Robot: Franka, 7 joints.
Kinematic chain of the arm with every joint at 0, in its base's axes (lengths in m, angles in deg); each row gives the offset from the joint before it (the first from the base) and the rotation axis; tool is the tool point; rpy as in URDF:
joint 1: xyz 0 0 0.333 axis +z
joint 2: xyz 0 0 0 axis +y
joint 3: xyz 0 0 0.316 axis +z
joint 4: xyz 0.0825 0 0 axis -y
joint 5: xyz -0.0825 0 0.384 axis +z
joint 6: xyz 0 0 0 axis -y
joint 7: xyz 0.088 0 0 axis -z
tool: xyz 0 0 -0.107 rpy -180 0 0
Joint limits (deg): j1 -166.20..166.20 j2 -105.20..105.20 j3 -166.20..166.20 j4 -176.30..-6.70 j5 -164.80..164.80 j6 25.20..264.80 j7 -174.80..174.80
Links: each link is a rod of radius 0.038 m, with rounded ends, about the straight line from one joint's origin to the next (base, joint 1, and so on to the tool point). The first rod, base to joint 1, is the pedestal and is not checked.
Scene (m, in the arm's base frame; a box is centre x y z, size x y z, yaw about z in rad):
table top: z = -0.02
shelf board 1: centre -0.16 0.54 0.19 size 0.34 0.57 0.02 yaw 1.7
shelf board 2: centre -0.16 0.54 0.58 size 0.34 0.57 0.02 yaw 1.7
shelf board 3: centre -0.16 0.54 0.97 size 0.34 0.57 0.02 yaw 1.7
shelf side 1: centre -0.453 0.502 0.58 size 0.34 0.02 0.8 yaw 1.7
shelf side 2: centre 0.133 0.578 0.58 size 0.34 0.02 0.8 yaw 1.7
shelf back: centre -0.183 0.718 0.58 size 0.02 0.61 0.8 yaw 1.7
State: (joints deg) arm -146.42 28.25 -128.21 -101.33 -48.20 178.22 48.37
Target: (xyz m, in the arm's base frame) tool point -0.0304 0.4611 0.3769
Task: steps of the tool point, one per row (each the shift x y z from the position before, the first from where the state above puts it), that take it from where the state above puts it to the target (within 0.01 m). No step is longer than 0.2 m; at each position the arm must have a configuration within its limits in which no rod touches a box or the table.
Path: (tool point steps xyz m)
1: -0.0042 -0.0509 -0.0053
2: 0.0059 -0.0651 0.0036
3: 0.0136 -0.0762 0.0042
4: 0.0204 -0.0819 -0.0025
5: 0.0712 0.0773 -0.1310
6: 0.0532 0.0166 -0.1482
7: 0.0220 -0.0414 -0.1402
8: 0.0062 0.0699 0.0069
9: -0.0088 0.0685 -0.0026
10: -0.0233 0.0612 -0.0043

